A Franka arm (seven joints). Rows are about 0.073 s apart.
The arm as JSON. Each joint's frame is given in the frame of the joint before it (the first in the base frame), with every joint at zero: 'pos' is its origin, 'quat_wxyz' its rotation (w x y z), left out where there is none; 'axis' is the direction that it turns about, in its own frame. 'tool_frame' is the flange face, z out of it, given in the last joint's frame.
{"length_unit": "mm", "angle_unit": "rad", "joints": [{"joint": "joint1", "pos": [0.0, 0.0, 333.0], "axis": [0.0, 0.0, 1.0]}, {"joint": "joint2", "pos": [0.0, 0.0, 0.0], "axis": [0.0, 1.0, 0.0]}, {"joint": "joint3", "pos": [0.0, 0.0, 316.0], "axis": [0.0, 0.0, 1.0]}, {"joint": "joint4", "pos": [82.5, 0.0, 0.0], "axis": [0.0, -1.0, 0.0]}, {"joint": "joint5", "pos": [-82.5, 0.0, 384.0], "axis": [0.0, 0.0, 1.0]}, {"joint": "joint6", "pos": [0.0, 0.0, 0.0], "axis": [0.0, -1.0, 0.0]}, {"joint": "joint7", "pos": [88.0, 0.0, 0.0], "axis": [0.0, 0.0, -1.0]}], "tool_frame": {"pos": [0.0, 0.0, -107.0], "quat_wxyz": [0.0, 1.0, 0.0, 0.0]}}
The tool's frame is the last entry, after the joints.
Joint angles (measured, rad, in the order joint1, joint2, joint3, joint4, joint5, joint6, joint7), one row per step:
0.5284, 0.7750, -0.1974, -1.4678, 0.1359, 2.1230, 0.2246
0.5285, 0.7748, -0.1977, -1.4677, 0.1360, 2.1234, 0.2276
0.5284, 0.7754, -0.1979, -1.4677, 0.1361, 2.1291, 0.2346
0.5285, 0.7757, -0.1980, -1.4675, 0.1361, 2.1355, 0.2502
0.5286, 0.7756, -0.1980, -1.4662, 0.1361, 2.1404, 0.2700
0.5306, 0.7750, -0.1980, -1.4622, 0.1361, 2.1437, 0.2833
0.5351, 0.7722, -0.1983, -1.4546, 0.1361, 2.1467, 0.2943
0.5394, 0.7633, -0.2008, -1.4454, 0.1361, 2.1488, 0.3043
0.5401, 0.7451, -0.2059, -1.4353, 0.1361, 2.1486, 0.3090
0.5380, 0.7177, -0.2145, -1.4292, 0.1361, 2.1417, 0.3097
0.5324, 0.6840, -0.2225, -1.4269, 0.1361, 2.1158, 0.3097
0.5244, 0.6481, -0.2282, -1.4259, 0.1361, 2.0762, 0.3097
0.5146, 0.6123, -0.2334, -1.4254, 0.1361, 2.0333, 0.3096
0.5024, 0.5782, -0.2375, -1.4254, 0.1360, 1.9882, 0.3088
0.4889, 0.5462, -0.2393, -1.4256, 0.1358, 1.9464, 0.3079
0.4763, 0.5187, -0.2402, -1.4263, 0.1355, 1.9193, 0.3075
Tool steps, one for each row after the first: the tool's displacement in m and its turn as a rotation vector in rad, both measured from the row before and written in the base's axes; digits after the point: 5 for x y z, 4 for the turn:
0.00013, -0.00005, 0.00024, -0.0001, -0.0009, -0.0031
0.00063, 0.00000, 0.00003, 0.0007, -0.0054, -0.0071
0.00071, 0.00026, 0.00038, 0.0005, -0.0070, -0.0153
0.00083, 0.00046, 0.00101, 0.0005, -0.0070, -0.0193
0.00086, 0.00213, 0.00240, 0.0019, -0.0080, -0.0106
0.00127, 0.00432, 0.00551, 0.0044, -0.0129, -0.0055
0.00253, 0.00353, 0.01067, 0.0068, -0.0194, -0.0062
0.00452, 0.00011, 0.01779, 0.0100, -0.0266, -0.0063
0.00459, -0.00443, 0.02238, 0.0093, -0.0255, -0.0085
0.00228, -0.00789, 0.02344, 0.0060, -0.0090, -0.0120
0.00002, -0.00925, 0.02290, 0.0043, 0.0043, -0.0131
-0.00095, -0.01071, 0.02212, 0.0038, 0.0083, -0.0144
-0.00176, -0.01213, 0.02025, 0.0031, 0.0127, -0.0151
-0.00233, -0.01184, 0.01866, 0.0042, 0.0121, -0.0141
-0.00167, -0.01046, 0.01638, 0.0058, 0.0024, -0.0128

